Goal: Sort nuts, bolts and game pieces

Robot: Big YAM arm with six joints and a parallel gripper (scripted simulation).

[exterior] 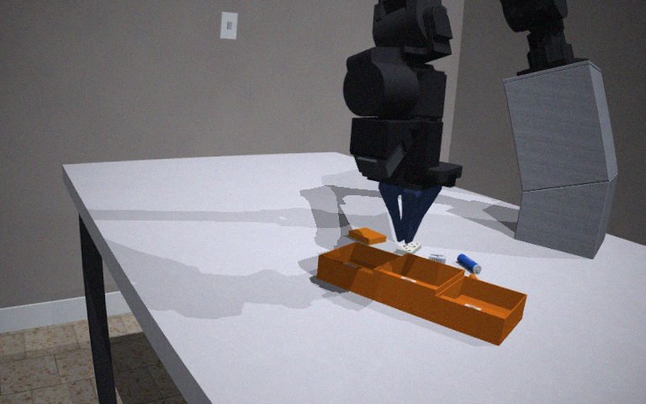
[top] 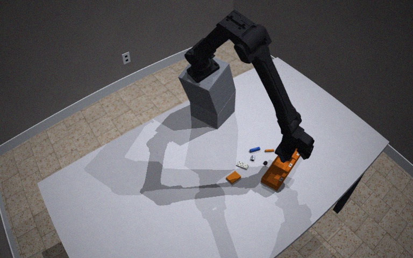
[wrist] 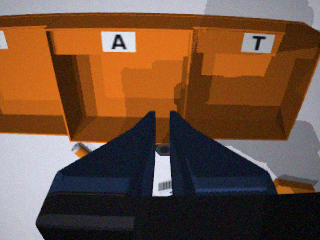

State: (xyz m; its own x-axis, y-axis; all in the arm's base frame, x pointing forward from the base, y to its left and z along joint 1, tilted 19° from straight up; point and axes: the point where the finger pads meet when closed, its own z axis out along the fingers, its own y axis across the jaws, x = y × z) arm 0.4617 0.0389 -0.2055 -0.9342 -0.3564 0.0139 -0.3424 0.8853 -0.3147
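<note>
My hand is 1 cm past the orange three-part bin row, 2 cm to the right of it and 6 cm above it. The rest, counted from my hand: small silver metal piece (12 cm behind, 6 cm to the right, 7 cm below); then black fastener (7 cm behind, 3 cm to the right, 7 cm below); then small orange stick (11 cm behind, 3 cm to the left, 7 cm below).
</note>
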